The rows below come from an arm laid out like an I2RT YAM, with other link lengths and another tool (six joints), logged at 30 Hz.
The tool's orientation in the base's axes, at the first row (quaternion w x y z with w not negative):
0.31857 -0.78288 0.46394 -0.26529
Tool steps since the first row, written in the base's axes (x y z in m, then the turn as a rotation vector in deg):
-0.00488 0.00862 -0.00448 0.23 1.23 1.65
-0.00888 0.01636 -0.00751 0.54 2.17 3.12
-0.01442 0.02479 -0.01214 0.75 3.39 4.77
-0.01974 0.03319 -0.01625 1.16 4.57 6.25
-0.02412 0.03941 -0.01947 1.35 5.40 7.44
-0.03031 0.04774 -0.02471 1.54 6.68 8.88
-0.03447 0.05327 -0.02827 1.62 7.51 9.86
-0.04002 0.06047 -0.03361 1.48 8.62 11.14
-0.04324 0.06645 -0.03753 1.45 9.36 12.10
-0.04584 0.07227 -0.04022 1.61 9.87 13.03
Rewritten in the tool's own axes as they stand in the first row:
-0.01035 0.00290 0.00165 -0.81 -1.81 -0.61
-0.01936 0.00455 0.00275 -1.34 -3.42 -1.12
-0.02983 0.00799 0.00398 -2.14 -5.21 -1.74
-0.04013 0.01094 0.00502 -2.85 -6.98 -2.12
-0.04796 0.01350 0.00559 -3.37 -8.27 -2.56
-0.05870 0.01780 0.00673 -4.26 -9.92 -3.05
-0.06587 0.02075 0.00750 -4.85 -11.00 -3.42
-0.07533 0.02518 0.00888 -5.75 -12.28 -4.08
-0.08254 0.02770 0.01068 -6.31 -13.25 -4.55
-0.08919 0.02902 0.01206 -6.59 -14.22 -4.91

